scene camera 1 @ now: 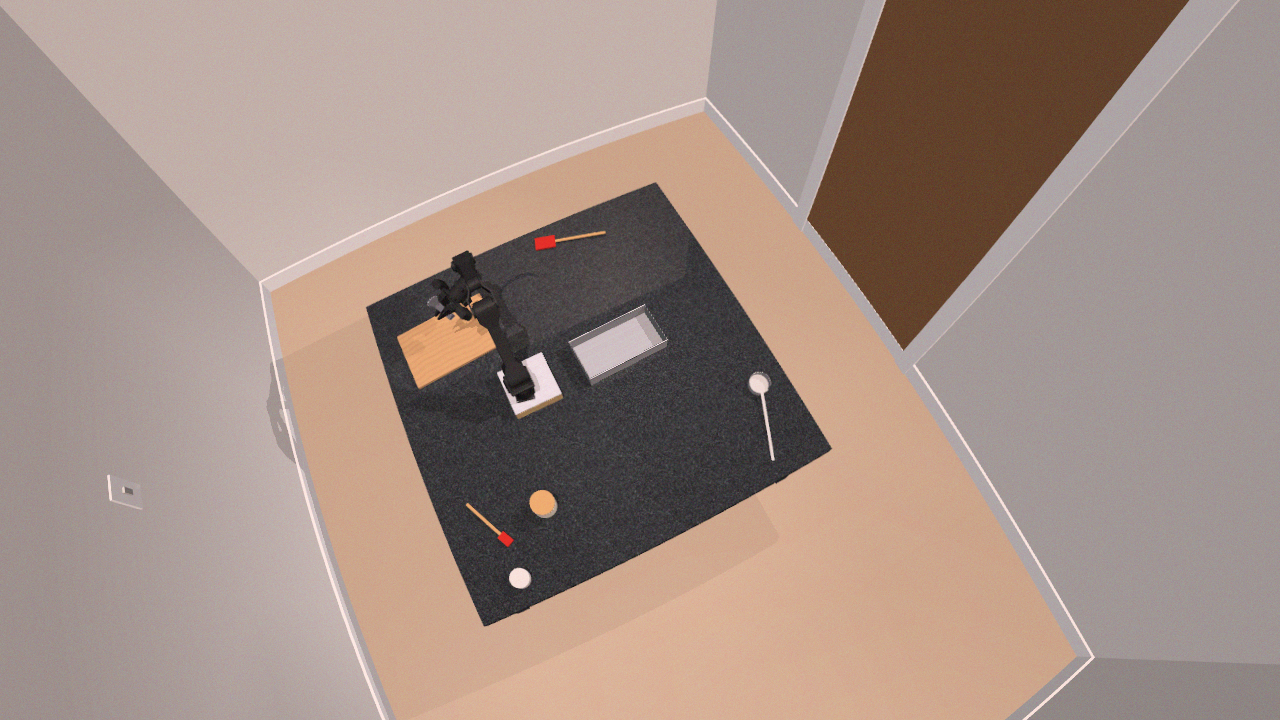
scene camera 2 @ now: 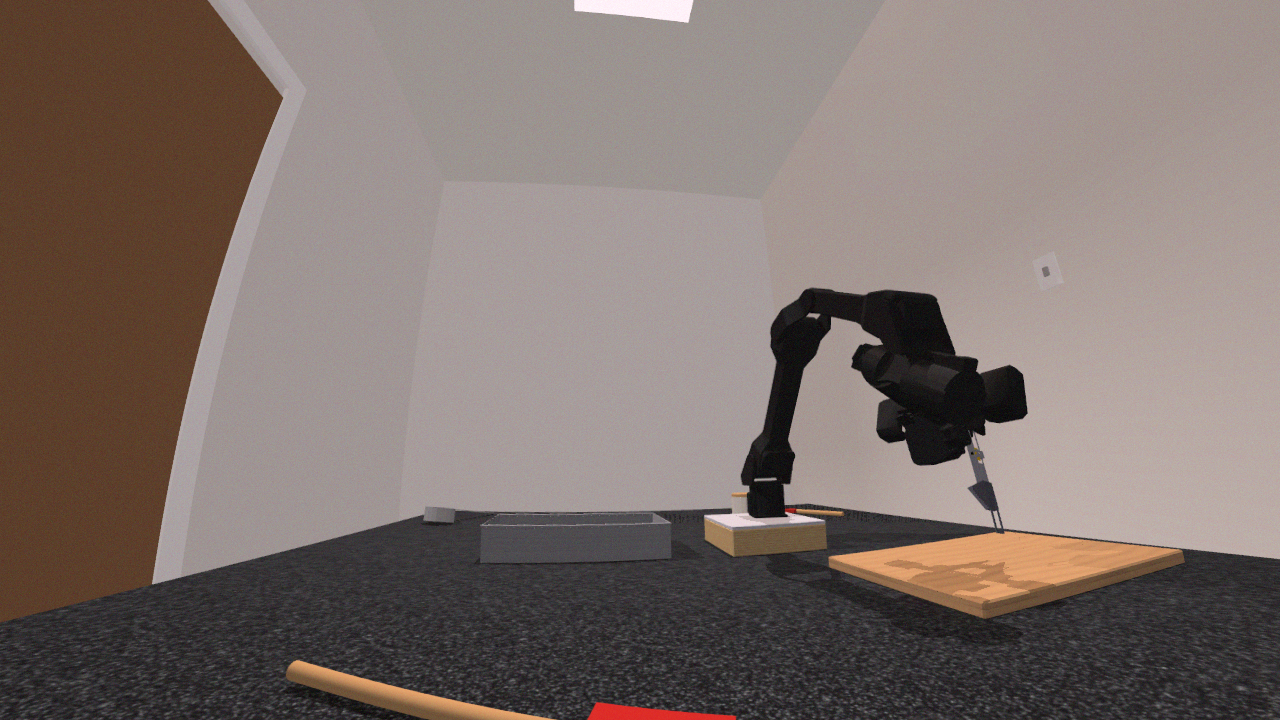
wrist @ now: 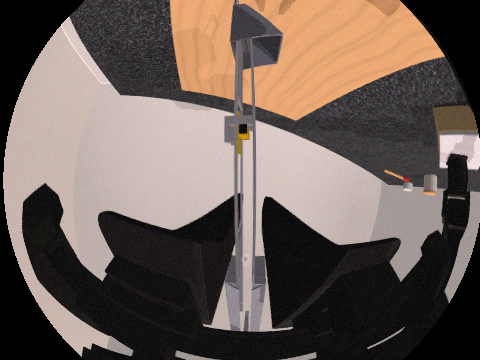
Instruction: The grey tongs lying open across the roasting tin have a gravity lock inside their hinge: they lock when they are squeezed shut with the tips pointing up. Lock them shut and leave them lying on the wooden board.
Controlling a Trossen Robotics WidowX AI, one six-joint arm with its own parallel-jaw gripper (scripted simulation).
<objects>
my gripper: scene camera 1 436, 318; scene camera 2; wrist
same spot on wooden board: (wrist: 322, 57) = (scene camera 2: 961, 549)
same spot on my gripper: (scene camera 2: 976, 424) = (wrist: 120, 236)
</objects>
